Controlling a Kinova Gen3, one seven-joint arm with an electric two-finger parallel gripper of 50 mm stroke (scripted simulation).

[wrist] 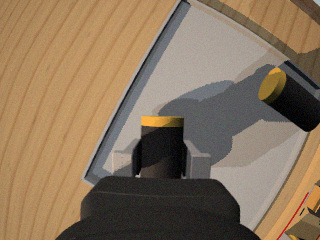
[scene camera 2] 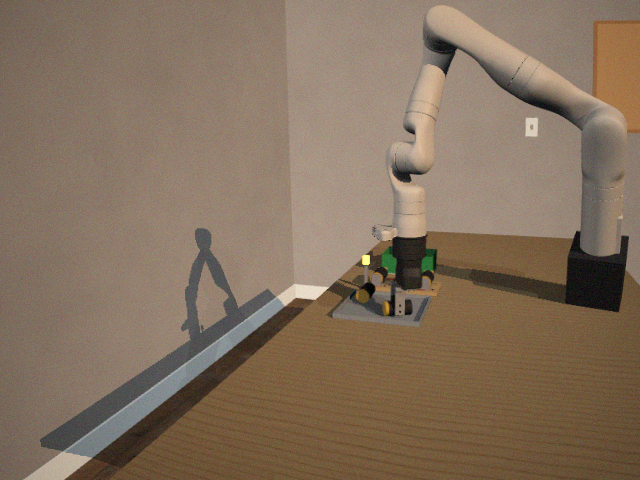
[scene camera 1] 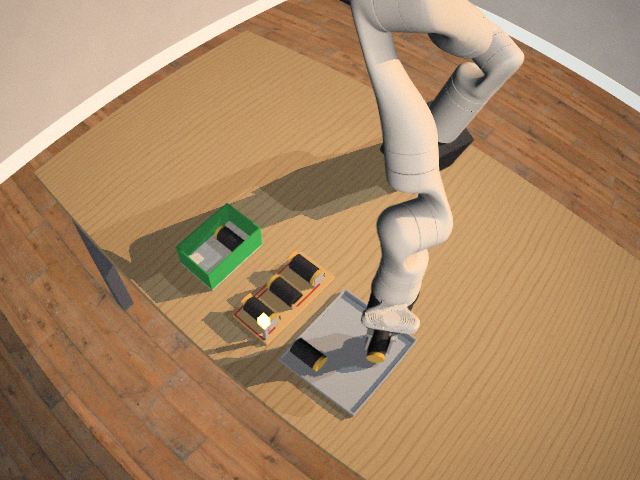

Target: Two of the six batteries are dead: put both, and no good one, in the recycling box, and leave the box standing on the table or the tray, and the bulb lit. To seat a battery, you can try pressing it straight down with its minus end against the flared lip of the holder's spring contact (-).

Path:
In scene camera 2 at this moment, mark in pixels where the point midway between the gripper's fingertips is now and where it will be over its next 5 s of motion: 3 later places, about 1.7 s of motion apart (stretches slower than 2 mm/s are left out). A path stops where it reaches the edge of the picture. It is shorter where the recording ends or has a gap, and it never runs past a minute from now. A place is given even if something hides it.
The gripper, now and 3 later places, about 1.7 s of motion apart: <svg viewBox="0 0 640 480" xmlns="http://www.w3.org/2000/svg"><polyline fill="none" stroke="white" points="397,311 399,258 399,245 400,225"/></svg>

